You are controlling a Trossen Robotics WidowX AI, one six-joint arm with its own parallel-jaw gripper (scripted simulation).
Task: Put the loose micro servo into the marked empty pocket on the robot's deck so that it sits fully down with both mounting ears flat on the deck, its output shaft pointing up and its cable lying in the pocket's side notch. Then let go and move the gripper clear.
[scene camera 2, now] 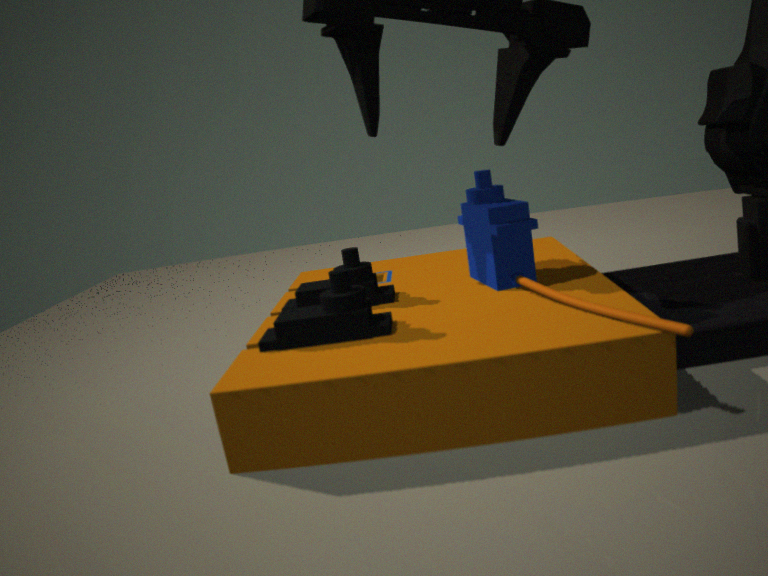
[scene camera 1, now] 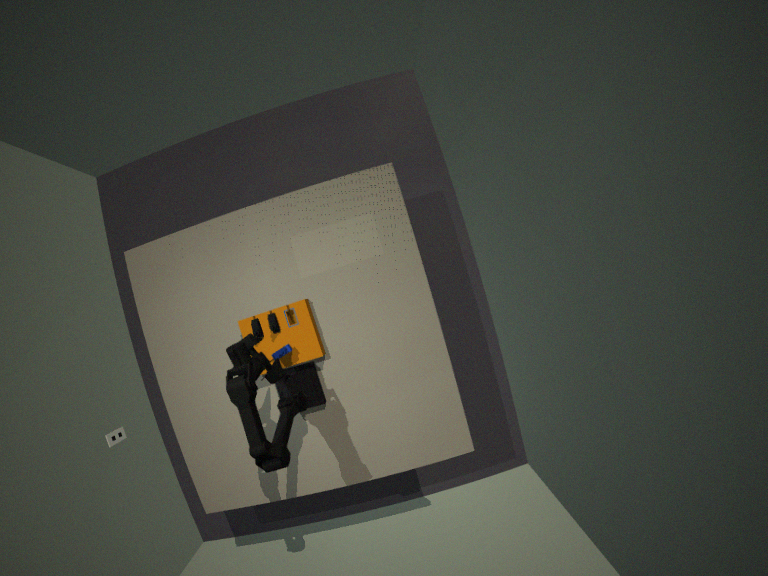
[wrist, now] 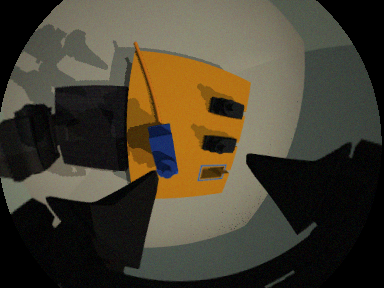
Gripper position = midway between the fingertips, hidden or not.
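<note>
A blue micro servo [scene camera 2: 498, 234] is visible, also as the servo [wrist: 160, 137]. An orange deck [scene camera 2: 465, 365] is present too; further views give the deck [scene camera 1: 304, 339] and the deck [wrist: 184, 88]. My gripper [scene camera 2: 437, 140] is open and empty, holding nothing; it [scene camera 1: 269, 348] is likewise visible here, and it [wrist: 203, 167] is visible here as well.
</note>
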